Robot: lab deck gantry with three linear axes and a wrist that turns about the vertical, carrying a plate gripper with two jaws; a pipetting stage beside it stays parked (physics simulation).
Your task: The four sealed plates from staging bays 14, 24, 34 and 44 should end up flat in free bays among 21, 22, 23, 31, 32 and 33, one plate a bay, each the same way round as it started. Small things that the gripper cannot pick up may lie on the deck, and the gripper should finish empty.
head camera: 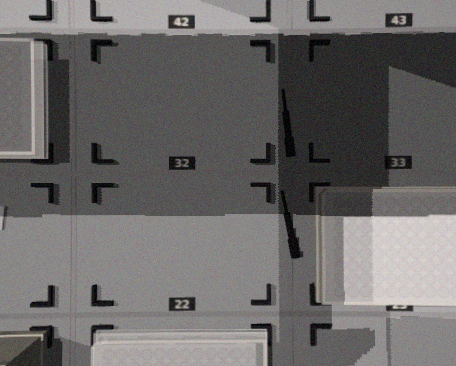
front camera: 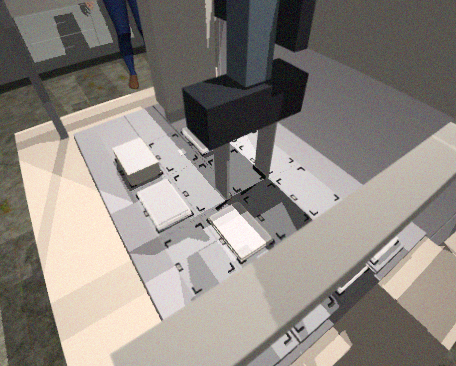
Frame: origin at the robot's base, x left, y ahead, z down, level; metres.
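Seen in the pictures: gripper, fingertip midpoint: (front camera: 242, 182); robot's base at its link origin: (front camera: 115, 159).
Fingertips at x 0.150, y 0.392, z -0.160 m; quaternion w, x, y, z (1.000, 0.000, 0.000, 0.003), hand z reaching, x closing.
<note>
Pixels of each thing's top centre, then the offset from my fingertips to it.
- sealed plate at its top centre: (head camera: 410, 247) (front camera: 239, 227) dx +0.000, dy +0.000, dz +0.146 m
- small pale piece at its top centre: (front camera: 182, 151) dx +0.021, dy -0.310, dz +0.159 m
- white plate at its top centre: (front camera: 162, 200) dx -0.107, dy -0.164, dz +0.146 m
- tall white block at its top centre: (front camera: 134, 154) dx -0.107, dy -0.328, dz +0.118 m
My gripper (front camera: 243, 185) is open, with nothing between its two jaws, over the middle of the deck in the front view. One sealed plate (front camera: 240, 232) (head camera: 400, 250) lies flat in bay 23. Another plate (front camera: 195, 141) (head camera: 15, 100) lies flat in bay 31, partly hidden behind the gripper body in the front view. White edges of two staged plates (front camera: 353, 279) (front camera: 385, 251) show beyond the front beam, seemingly in bays 34 and 44. Bays 22 (head camera: 181, 250) and 32 (head camera: 181, 100) hold no plate. Bay 33 shows no plate in its visible part.
Two thin black sticks (head camera: 287, 125) (head camera: 290, 230) lie between columns 2 and 3. A small pale piece (front camera: 181, 152) (head camera: 2, 218) lies in bay 21. A white plate (front camera: 163, 204) (head camera: 180, 352) sits below bay 22, beside a tall white block (front camera: 136, 157). The front beam (front camera: 280, 265) hides some deck.
</note>
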